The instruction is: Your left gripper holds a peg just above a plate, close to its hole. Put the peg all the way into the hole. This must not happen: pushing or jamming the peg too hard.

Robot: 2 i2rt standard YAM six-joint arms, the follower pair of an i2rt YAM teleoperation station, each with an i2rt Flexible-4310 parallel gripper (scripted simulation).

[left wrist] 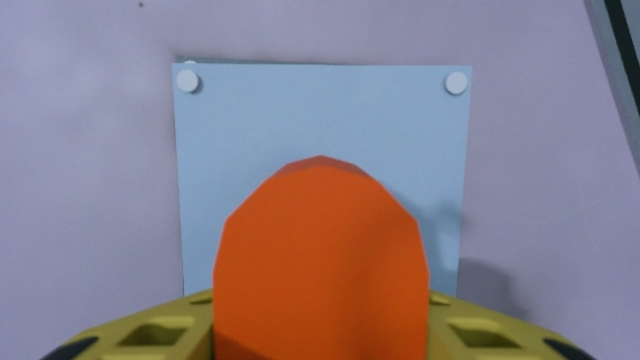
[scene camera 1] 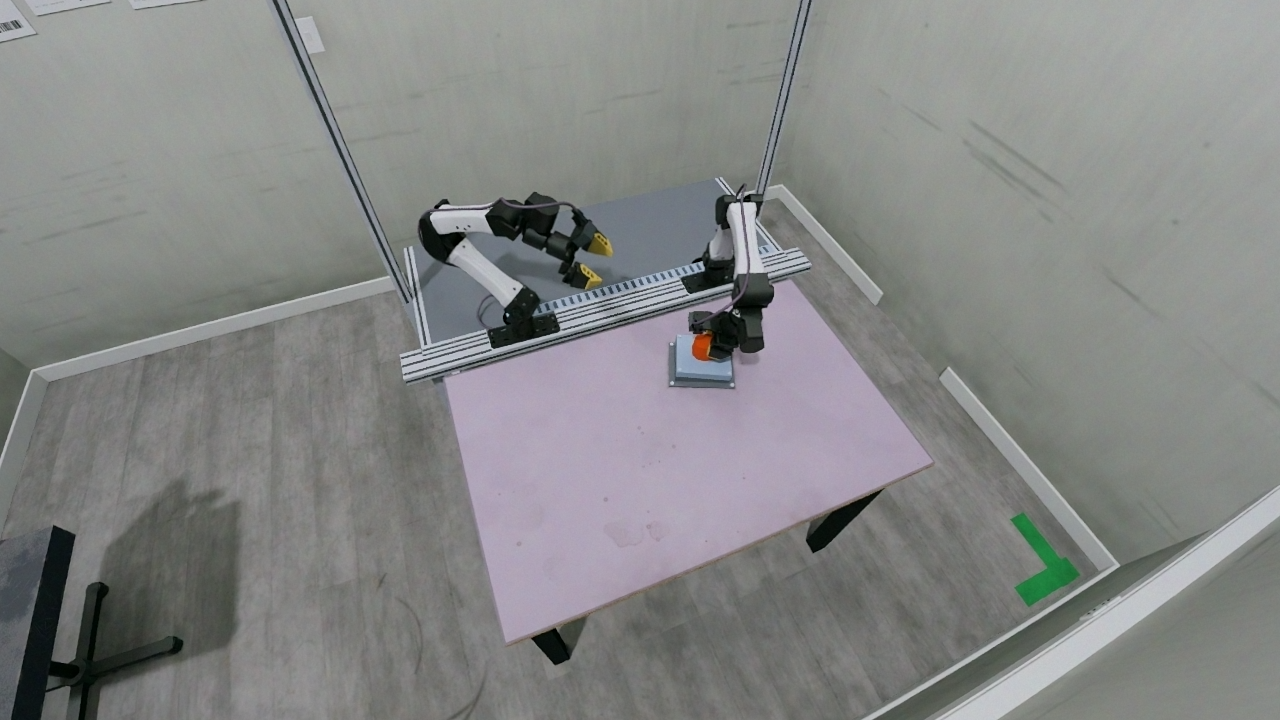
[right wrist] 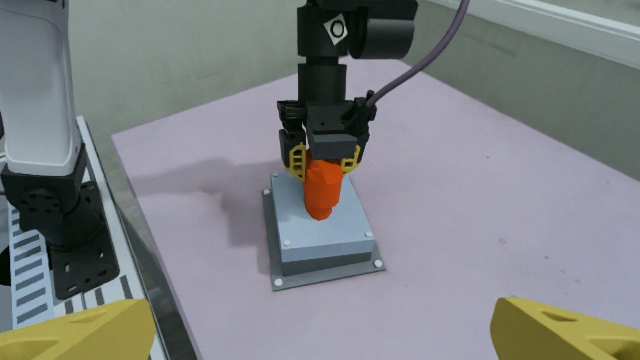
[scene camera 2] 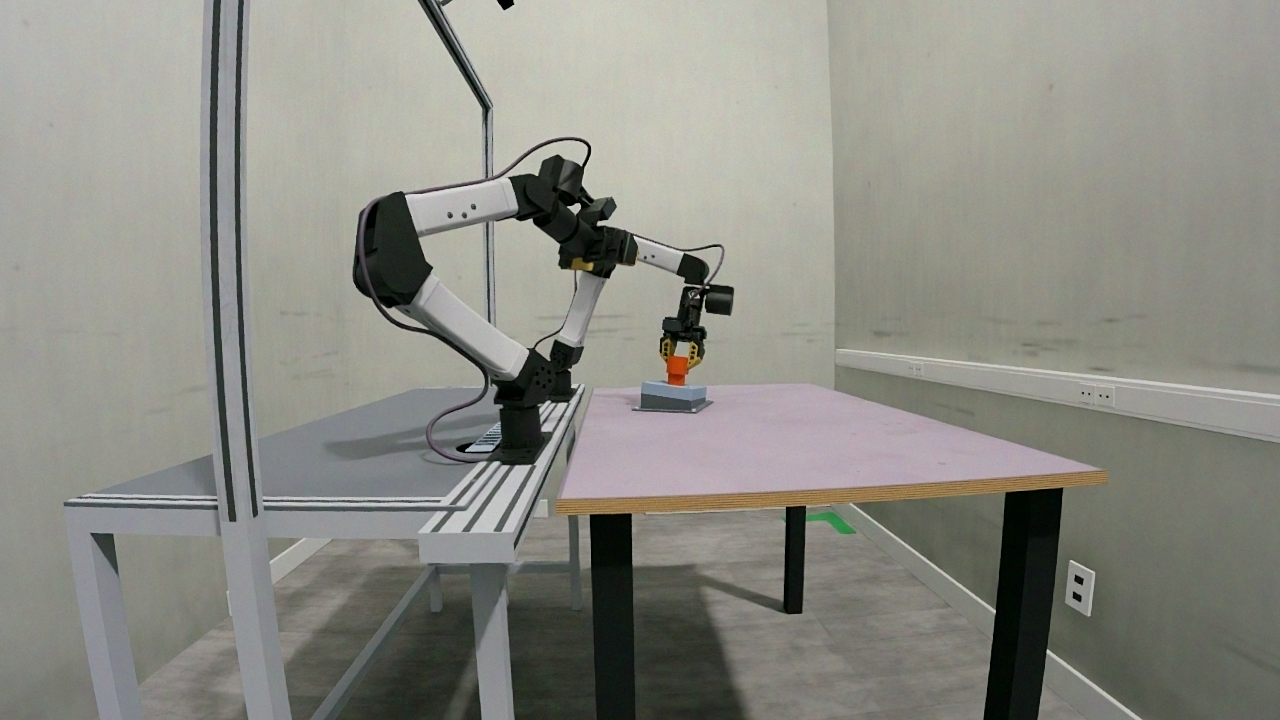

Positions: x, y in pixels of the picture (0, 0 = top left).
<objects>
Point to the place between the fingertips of the left gripper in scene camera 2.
678, 367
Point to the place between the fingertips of the left gripper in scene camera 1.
708, 347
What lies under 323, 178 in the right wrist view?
An orange peg.
</objects>
